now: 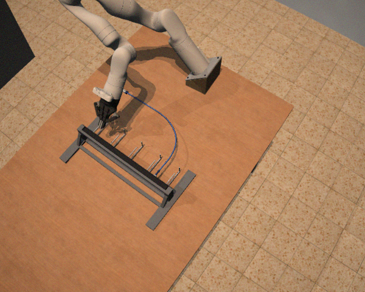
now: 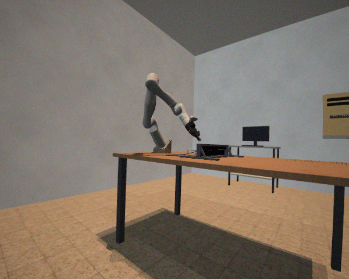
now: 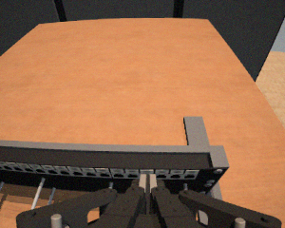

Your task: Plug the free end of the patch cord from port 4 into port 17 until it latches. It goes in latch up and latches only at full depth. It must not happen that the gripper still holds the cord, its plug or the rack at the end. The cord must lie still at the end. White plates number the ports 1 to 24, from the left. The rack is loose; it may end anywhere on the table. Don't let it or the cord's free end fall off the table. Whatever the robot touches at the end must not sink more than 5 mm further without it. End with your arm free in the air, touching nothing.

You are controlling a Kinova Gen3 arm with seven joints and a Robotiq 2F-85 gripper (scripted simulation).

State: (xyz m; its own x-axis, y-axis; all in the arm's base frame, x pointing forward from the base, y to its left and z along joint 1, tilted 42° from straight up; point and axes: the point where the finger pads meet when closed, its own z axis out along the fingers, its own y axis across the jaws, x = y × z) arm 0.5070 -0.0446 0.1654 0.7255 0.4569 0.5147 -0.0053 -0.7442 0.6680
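Now: the plug 24 cm behind my hand, 11 cm to the right of it and 13 cm below it.
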